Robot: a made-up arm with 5 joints.
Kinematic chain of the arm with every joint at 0, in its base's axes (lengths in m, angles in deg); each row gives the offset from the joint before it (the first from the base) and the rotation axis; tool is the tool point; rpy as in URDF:
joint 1: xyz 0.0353 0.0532 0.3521 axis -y
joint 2: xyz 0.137 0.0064 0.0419 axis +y
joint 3: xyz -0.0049 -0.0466 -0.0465 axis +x
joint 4: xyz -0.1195 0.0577 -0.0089 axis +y
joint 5: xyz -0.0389 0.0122 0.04 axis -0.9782 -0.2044 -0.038
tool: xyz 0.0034 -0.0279 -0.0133 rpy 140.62 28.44 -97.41
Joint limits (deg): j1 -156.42..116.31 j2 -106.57..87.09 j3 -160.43..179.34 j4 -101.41..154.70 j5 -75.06..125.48
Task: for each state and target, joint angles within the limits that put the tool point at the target. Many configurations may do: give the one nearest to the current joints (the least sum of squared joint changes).
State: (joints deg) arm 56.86 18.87 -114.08 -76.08 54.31
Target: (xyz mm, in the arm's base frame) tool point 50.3 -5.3 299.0
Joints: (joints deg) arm 74.84 3.88 -101.71 -51.42 28.67
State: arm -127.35 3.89 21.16 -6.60 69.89
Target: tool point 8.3 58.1 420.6
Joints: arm -141.78 -29.92 10.72 -36.62 74.91
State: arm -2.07 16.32 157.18 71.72 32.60
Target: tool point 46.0 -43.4 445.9
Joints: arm 8.00 51.61 144.26 57.98 25.58
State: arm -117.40 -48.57 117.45 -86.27 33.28
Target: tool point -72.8 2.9 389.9
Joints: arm -126.74 -55.59 133.59 -68.12 41.15
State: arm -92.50 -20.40 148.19 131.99 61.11
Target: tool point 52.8 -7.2 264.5
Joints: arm -91.81 -24.31 138.70 132.82 66.67
